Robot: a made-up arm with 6 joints.
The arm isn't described. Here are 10 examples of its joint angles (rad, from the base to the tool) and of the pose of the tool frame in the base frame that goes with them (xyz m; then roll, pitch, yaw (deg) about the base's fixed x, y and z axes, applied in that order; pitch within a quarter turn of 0, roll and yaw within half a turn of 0).
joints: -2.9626 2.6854 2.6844 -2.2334 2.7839 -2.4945
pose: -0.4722 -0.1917 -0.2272 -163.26 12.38 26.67
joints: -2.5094 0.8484 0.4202 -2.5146 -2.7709 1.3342
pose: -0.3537 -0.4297 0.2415 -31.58 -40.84 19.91
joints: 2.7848 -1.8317 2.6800 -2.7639 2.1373 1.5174
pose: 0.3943 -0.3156 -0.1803 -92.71 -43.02 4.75
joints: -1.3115 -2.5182 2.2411 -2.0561 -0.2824 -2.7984
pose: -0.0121 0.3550 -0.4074 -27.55 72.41 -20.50
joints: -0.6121 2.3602 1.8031 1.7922 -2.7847 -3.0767
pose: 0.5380 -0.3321 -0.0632 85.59 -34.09 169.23
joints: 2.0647 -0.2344 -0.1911 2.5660 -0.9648 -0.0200
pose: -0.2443 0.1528 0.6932 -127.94 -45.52 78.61
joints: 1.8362 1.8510 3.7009 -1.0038 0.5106 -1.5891
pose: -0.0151 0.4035 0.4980 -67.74 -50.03 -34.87
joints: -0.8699 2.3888 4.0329 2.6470 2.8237 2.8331
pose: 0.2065 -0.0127 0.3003 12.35 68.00 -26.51
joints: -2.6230 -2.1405 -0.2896 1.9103 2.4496 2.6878
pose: 0.5087 0.2251 0.3187 5.14 42.94 -95.02
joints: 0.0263 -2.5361 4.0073 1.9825 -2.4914 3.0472
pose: 0.0791 0.0701 0.1723 123.04 -1.68 -144.78
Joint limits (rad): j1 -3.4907..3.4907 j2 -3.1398..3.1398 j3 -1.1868..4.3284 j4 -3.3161..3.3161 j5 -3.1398..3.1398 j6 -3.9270..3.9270
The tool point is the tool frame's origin. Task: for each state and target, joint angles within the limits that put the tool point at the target. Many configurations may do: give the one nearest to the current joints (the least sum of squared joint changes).
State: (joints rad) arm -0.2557 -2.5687 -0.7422 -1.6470 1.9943 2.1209
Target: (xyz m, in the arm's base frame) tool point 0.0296 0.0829 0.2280
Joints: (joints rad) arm -0.2444 -1.9883 -1.1868 -2.1121 1.9943 2.1209
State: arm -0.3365 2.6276 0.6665 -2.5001 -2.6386 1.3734
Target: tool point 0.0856 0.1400 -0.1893
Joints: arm -0.1445 2.0917 -0.0550 -2.6626 -2.6386 1.3734
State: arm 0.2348 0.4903 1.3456 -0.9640 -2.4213 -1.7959
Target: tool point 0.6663 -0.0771 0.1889
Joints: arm 0.0224 1.2090 1.1198 -0.9992 -2.4213 -1.7959
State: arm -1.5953 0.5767 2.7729 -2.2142 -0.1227 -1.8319
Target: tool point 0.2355 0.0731 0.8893
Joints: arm -2.2931 -0.0203 2.4738 -2.4265 -0.1227 -1.8319
